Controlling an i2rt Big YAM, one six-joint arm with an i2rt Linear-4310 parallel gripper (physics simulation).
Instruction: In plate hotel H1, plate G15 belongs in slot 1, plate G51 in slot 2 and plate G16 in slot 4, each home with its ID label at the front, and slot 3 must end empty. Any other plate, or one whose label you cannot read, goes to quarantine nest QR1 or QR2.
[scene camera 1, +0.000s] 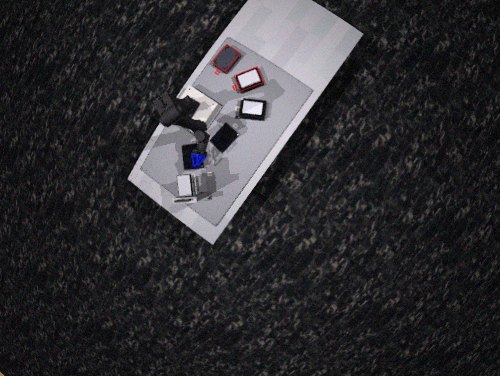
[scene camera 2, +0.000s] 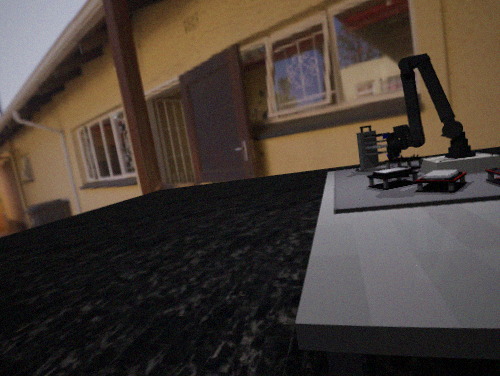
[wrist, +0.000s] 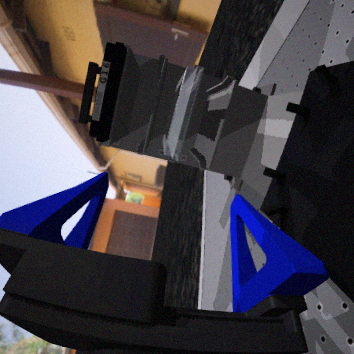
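Where they show: gripper, fingertip midpoint: (scene camera 1: 196, 166) (scene camera 2: 385, 146) (wrist: 171, 189); arm's base, link origin: (scene camera 1: 190, 108) (scene camera 2: 459, 156).
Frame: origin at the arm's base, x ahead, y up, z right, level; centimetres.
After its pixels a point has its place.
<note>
Hotel H1 (scene camera 1: 185, 200) {x 35.4, y 22.1, z 44.9 cm} (scene camera 2: 367, 150) {x 34.5, y 6.4, z 43.9 cm} is an upright grey rack near one end of the mat. Plate G16 (scene camera 1: 184, 185) {x 28.8, y 16.0, z 39.9 cm} (wrist: 112, 95) {x 25.6, y 14.7, z 35.9 cm} lies on its topmost visible shelf, its label facing the wrist camera. Lower shelves show edge-on; a pale, glassy layer sits midway, and I cannot tell whether it is a plate. My gripper (scene camera 1: 198, 160) {x 26.5, y 8.1, z 28.1 cm} (scene camera 2: 384, 141) {x 26.5, y 8.1, z 28.1 cm} (wrist: 171, 189) {x 26.5, y 8.1, z 28.1 cm} is open and empty, beside the hotel's front, low and turned sideways. A white-topped plate (scene camera 1: 253, 107) {x 35.1, y 0.3, z -21.4 cm} (scene camera 2: 392, 170) {x 34.7, y 0.3, z -22.1 cm} sits on a black nest. Another (scene camera 1: 249, 78) {x 22.2, y -0.6, z -36.4 cm} (scene camera 2: 440, 174) {x 23.2, y -0.7, z -40.1 cm} sits on a red-edged nest. Their labels are unreadable.
Another red-edged nest (scene camera 1: 226, 58) {x 0.8, y -2.1, z -40.9 cm} stands at the mat's far end, with a dark top. A black nest (scene camera 1: 225, 137) {x 29.3, y -4.9, z 3.8 cm} stands mid-mat. Another black nest (scene camera 1: 188, 152) {x 14.8, y -0.1, z 25.0 cm} lies partly under my gripper. The arm's pale base plate (scene camera 1: 210, 106) {x 11.0, y 0.0, z -7.8 cm} (scene camera 2: 482, 163) {x -3.3, y -2.7, z -12.5 cm} is at the mat's side.
</note>
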